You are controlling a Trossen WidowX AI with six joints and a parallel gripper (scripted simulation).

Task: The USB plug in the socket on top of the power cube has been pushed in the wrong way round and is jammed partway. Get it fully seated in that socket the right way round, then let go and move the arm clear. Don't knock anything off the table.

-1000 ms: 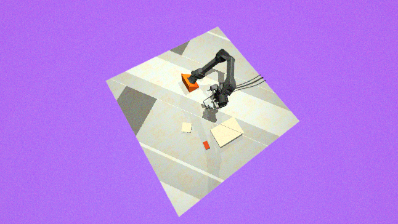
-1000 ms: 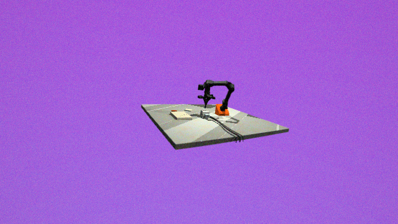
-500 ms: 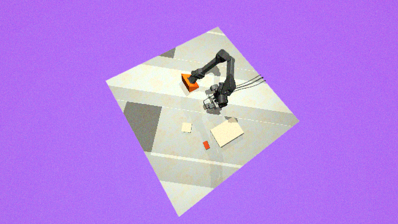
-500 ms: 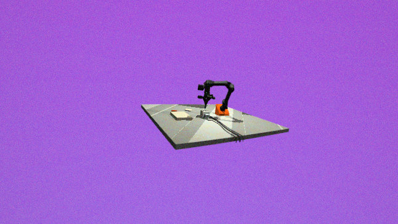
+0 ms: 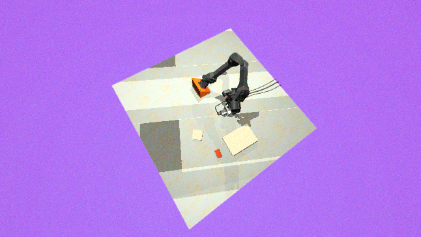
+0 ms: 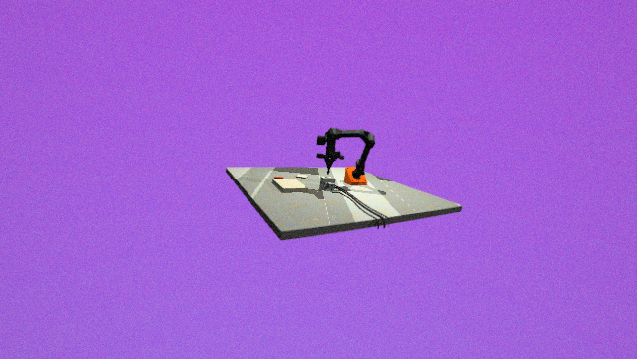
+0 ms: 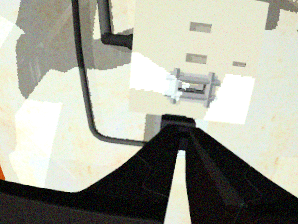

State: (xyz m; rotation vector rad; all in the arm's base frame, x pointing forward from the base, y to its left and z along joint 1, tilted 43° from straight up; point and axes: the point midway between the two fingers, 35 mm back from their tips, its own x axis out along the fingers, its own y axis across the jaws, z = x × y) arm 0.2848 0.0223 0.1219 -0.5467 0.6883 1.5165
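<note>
Right now my gripper tip is 20 mm above the black USB plug. The rest, counted from my gripper tip: small cream tile 320 mm to the right, 130 mm below, 80 mm ahead; then grey socket 60 mm below, 10 mm to the left, 10 mm ahead; then flat tan board 270 mm ahead, 120 mm below, 20 mm to the right.
</note>
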